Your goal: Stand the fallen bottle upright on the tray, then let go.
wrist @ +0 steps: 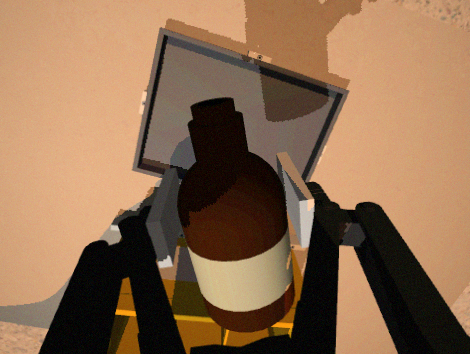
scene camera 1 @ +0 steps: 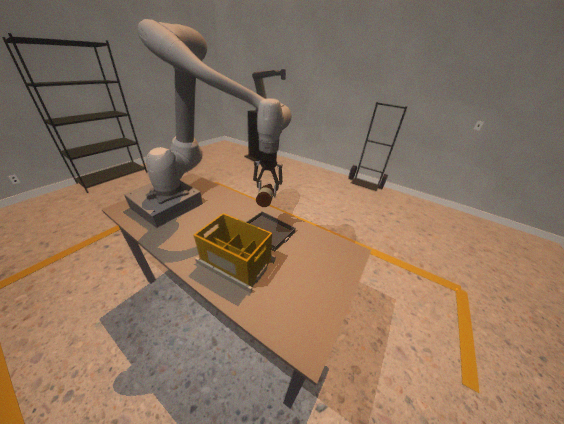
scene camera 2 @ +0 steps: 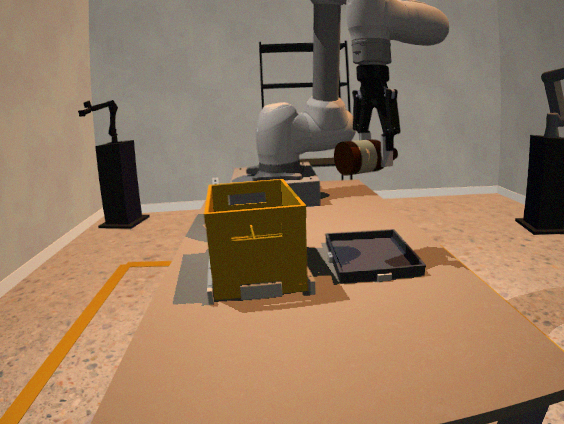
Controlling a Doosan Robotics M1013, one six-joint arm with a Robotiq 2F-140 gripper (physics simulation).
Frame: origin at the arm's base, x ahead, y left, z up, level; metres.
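Seen in the pictures: gripper, fingertip midpoint: (wrist: 228,179) (scene camera 2: 376,164); arm's base, link origin: (scene camera 1: 169,192) (scene camera 2: 280,174).
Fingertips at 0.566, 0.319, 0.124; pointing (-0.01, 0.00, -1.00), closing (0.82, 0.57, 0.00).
Observation:
Offsets run from my fingertips to a thing's top centre, as dx, dy, dz. Level surfaces: height alone.
The brown bottle @[+0.010, -0.013, +0.057] (scene camera 1: 264,196) (scene camera 2: 368,155) (wrist: 235,230) with a cream label lies on its side in the air, well above the tray. In the wrist view its neck points to the top and its base to the bottom. My gripper (scene camera 1: 267,189) (scene camera 2: 376,149) (wrist: 228,179) points down and is shut on the bottle's body, one pad on each side. The dark, low-walled tray @[+0.024, -0.010, -0.195] (scene camera 1: 281,231) (scene camera 2: 360,276) (wrist: 210,75) lies on the table below, with shadows on its floor. In scene camera 2 the neck is mostly hidden behind a finger.
A yellow crate @[+0.096, -0.276, -0.046] (scene camera 1: 223,254) (scene camera 2: 260,260) with dividers stands beside the tray on the table @[dz -0.221] (scene camera 1: 310,300) (scene camera 2: 320,360). Its edge shows low in the wrist view. Beyond the table are a shelf rack (scene camera 1: 57,42), a hand truck (scene camera 1: 391,106) and black pedestals (scene camera 2: 119,182) (scene camera 2: 547,185) with small arms.

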